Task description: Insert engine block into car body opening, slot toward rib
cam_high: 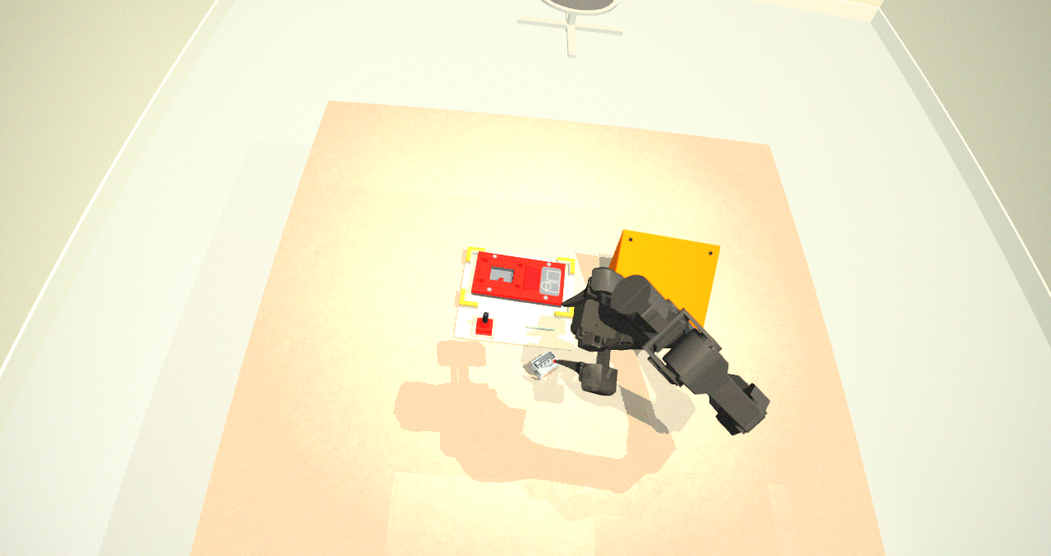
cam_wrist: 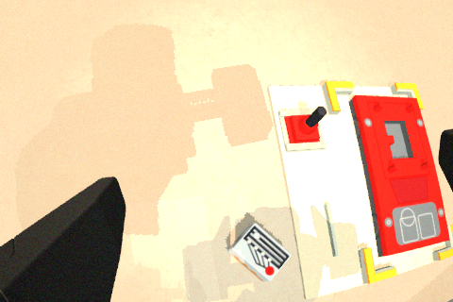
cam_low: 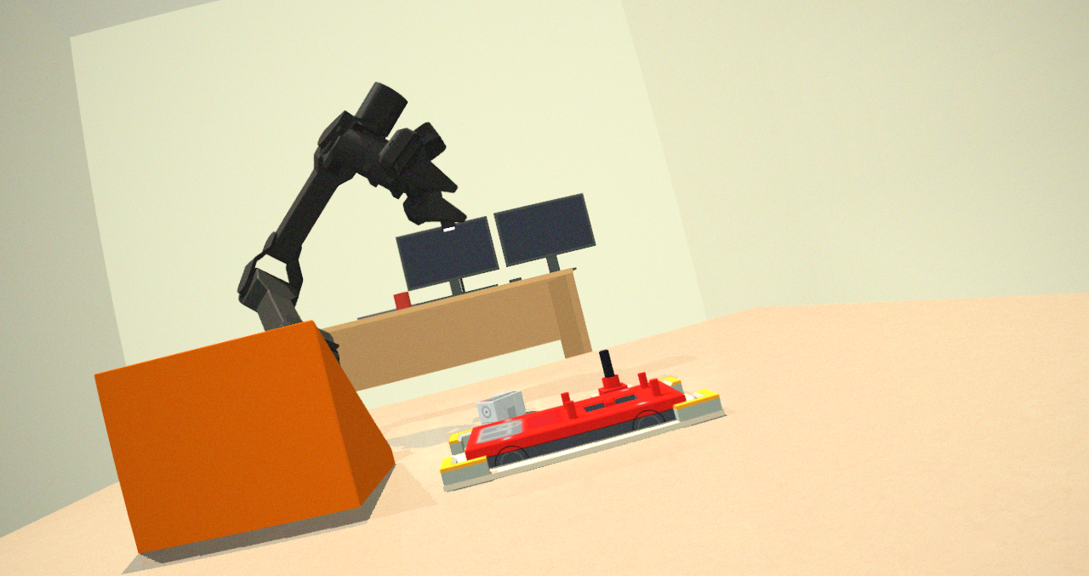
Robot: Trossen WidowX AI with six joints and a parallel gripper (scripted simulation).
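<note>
The engine block lies 28 cm below my gripper tip, 8 cm to the right of it and 1 cm behind it.
</note>
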